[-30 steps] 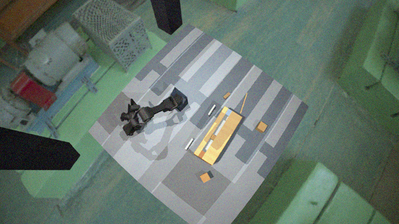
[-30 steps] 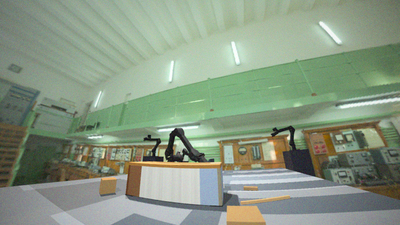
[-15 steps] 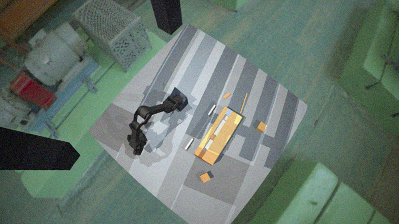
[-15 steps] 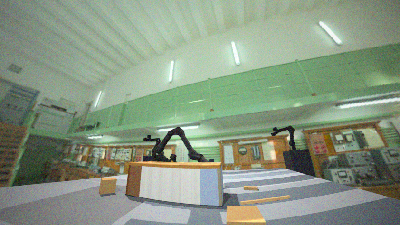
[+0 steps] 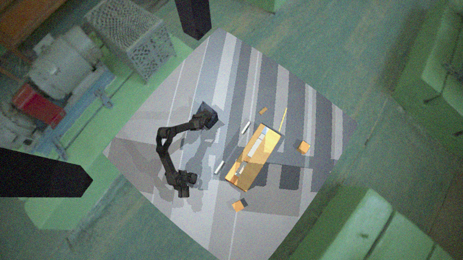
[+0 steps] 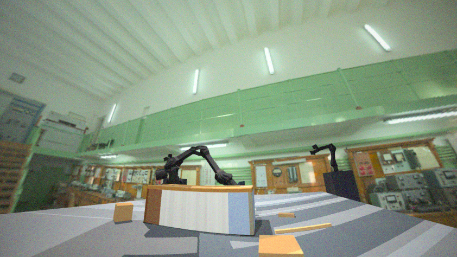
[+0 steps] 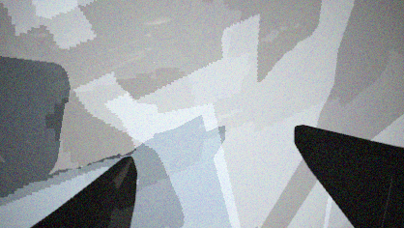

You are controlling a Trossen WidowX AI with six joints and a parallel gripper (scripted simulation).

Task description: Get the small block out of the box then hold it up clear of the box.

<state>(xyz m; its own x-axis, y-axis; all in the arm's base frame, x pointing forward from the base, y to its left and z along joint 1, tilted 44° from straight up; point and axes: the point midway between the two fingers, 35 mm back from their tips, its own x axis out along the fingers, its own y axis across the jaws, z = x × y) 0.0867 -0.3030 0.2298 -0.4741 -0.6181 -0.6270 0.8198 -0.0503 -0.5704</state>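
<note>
My gripper tip is 260 mm short of the clear-fronted box, 340 mm to the right of it and 40 mm below it. Also, from my gripper tip: thin orange stick (310 mm ahead, 680 mm to the left, 20 mm below); small flat piece (170 mm ahead, 640 mm to the left, 20 mm below); block (280 mm ahead, 310 mm to the left, 60 mm above).
</note>
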